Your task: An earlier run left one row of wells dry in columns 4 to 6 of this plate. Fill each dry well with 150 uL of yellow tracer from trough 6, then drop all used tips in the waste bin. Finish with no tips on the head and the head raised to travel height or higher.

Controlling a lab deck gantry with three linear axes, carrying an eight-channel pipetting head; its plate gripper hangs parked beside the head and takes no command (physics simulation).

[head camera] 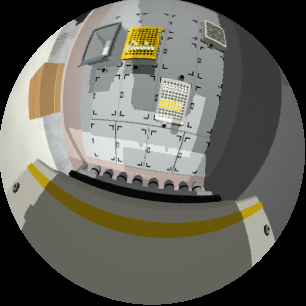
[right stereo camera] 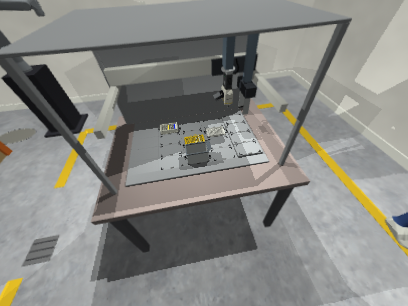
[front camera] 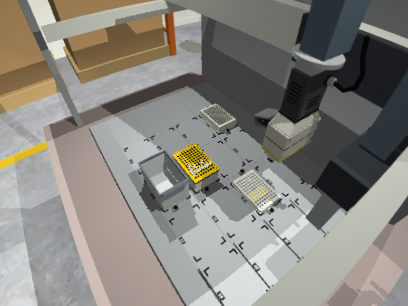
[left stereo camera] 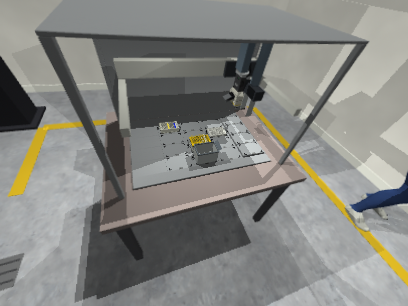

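Note:
The white well plate (front camera: 243, 182) (head camera: 172, 89) (left stereo camera: 216, 130) (right stereo camera: 216, 130) has a block of yellow wells; the dry wells cannot be told. The trough holder (front camera: 217, 118) (head camera: 214, 35) (left stereo camera: 169, 127) (right stereo camera: 169, 128) stands at the back; blue and yellow strips show in the stereo views. The yellow tip rack (front camera: 192, 157) (head camera: 143, 37) (left stereo camera: 199, 139) (right stereo camera: 194, 139) has a pale patch among its holes. The grey waste bin (front camera: 172, 198) (left stereo camera: 205, 153) (right stereo camera: 198, 151) stands beside it. The pipetting head (front camera: 289, 139) is raised; its nozzles (head camera: 153, 183) look bare. The parked gripper (front camera: 259, 119) is beside the head, finger state unclear.
The gantry's dark second column (front camera: 345, 175) (left stereo camera: 255, 93) (right stereo camera: 247, 89) stands beside the head. A pale beam (front camera: 345, 250) crosses the front view's lower right. Frame posts (left stereo camera: 82, 115) (right stereo camera: 60, 125) rise at the table's corners. The dark back wall (front camera: 240, 75) stands behind the deck.

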